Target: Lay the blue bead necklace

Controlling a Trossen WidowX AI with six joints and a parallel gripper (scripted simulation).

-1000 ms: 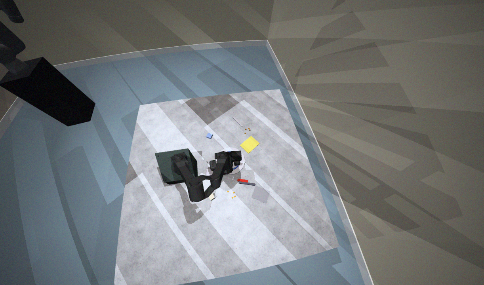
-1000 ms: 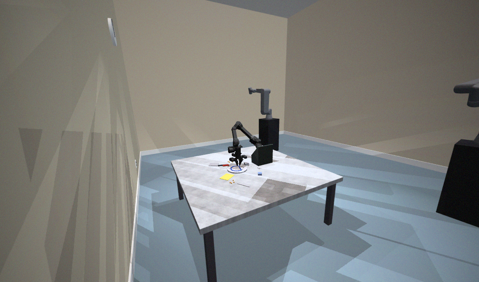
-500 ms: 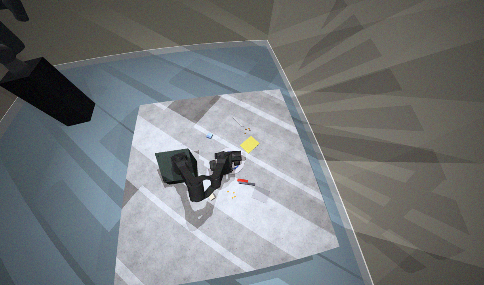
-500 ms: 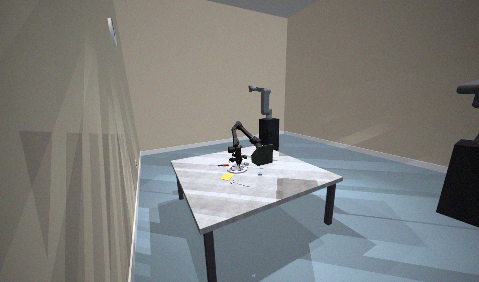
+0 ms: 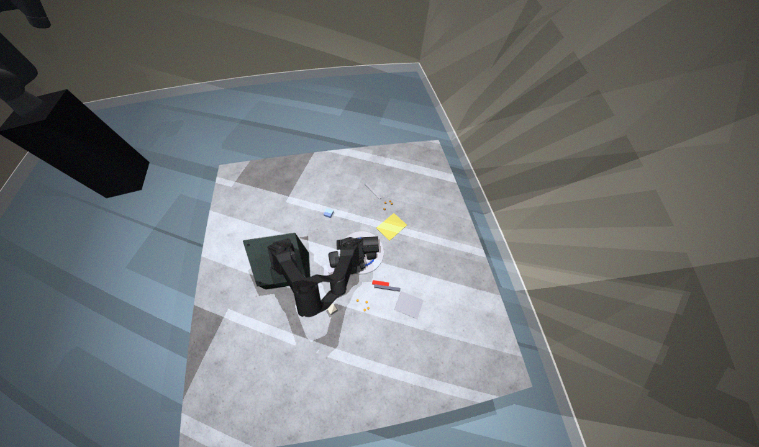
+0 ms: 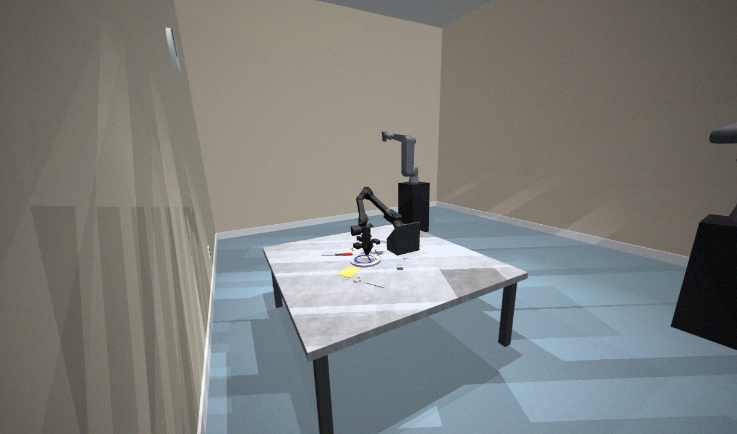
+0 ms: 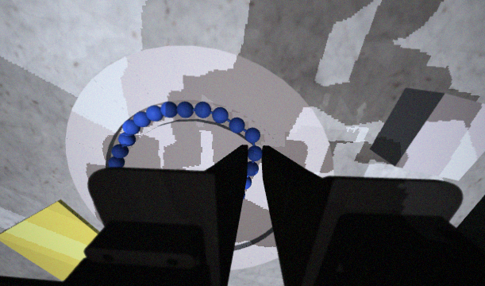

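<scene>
Right now the round white bead board is 4 cm to the left of my gripper tip, 4 cm ahead of it and 1 cm below it. The rest, counted from my gripper tip: cream cube: 17 cm to the right, 13 cm behind; then yellow sheet: 21 cm ahead, 13 cm to the left, 1 cm below; then grey tool: 13 cm to the right, 10 cm ahead, 1 cm below.
</scene>
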